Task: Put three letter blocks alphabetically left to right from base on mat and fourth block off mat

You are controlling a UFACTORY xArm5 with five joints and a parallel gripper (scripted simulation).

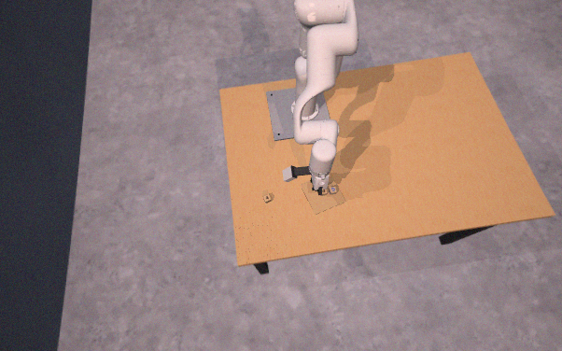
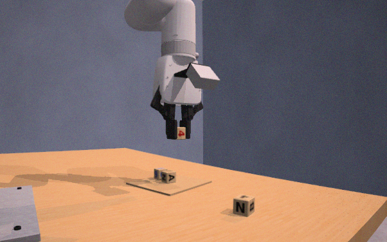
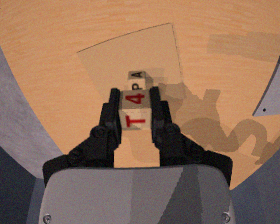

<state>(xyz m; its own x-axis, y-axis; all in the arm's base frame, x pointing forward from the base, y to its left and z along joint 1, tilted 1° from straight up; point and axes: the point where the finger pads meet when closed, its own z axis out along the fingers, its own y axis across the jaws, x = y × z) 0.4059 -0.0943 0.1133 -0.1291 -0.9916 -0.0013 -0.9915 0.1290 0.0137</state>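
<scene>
The thin tan mat lies 1 cm ahead of my hand, 4 cm to the left of it and 12 cm below it. Also, from my hand: blue-lettered block (1 cm ahead, 8 cm to the left, 11 cm below); black-lettered block (3 cm behind, 19 cm to the right, 11 cm below); red-lettered block (1 cm below).
</scene>
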